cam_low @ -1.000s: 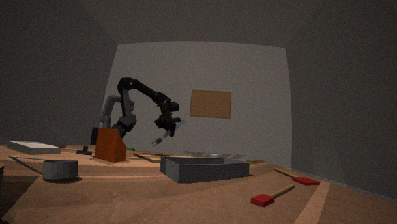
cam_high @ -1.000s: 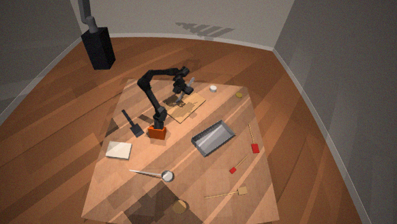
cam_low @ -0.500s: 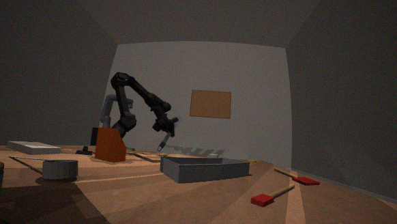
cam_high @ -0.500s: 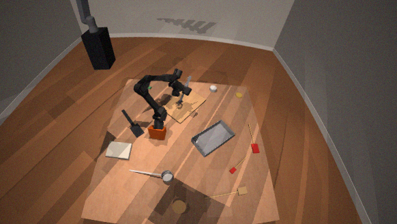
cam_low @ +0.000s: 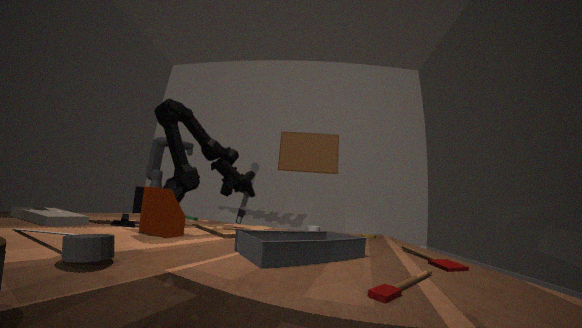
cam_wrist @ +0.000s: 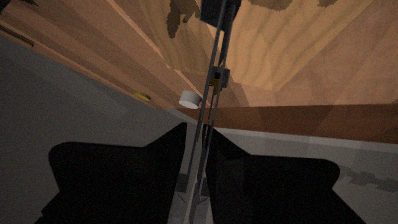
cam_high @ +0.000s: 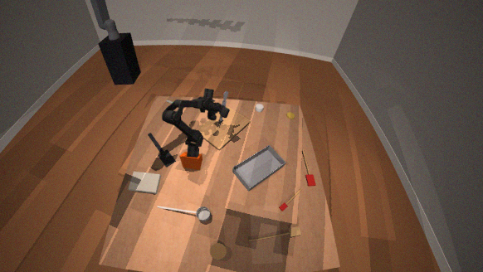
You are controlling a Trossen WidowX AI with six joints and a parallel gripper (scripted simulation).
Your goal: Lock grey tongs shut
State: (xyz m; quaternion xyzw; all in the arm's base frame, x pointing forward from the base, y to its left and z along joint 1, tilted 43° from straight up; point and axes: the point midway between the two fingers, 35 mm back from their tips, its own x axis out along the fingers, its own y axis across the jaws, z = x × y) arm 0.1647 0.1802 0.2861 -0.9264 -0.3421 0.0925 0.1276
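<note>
My gripper tip is 10 mm past the wooden board, 10 mm to the left of it and 150 mm above it. Also, from my gripper tip: grey roasting tin 220 mm ahead, 360 mm to the right, 130 mm below; then green tool 440 mm behind, 220 mm to the left, 150 mm below; then black spatula 440 mm behind, 250 mm to the right, 150 mm below.
</note>
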